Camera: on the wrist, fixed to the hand. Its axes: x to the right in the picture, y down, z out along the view.
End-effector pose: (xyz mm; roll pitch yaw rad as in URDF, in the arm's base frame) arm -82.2 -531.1 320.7 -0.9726 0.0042 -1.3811
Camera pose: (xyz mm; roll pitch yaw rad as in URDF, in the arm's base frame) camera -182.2 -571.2 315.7 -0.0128 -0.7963 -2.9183
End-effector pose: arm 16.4 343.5 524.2 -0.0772 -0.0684 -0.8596
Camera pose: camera -13.6 282.9 440.2 0.0849 0.0971 -2.4031
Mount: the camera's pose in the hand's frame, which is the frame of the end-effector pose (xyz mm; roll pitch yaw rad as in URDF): 20.5 -55.5 -90.2 0.0178 0.1759 -1.5500
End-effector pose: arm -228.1 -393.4 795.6 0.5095 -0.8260 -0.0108
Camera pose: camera -136.5 -398.8 738.9 0.9706 0.4268 -1.0272
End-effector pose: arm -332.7 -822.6 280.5 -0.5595 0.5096 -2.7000
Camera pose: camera -368.7 -734.6 229.5 -0.5341 -0.3222 2.2253
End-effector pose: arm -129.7 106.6 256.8 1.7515 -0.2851 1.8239
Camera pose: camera -232.9 111.4 225.7 2.4261 1.1046 2.7132
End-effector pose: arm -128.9 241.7 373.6 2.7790 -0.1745 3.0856
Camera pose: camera -142.5 158.4 440.8 2.9745 0.1801 -1.6801
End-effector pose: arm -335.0 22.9 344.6 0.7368 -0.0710 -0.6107
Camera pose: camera -301.0 22.9 242.2 0.1560 0.9069 -2.0570
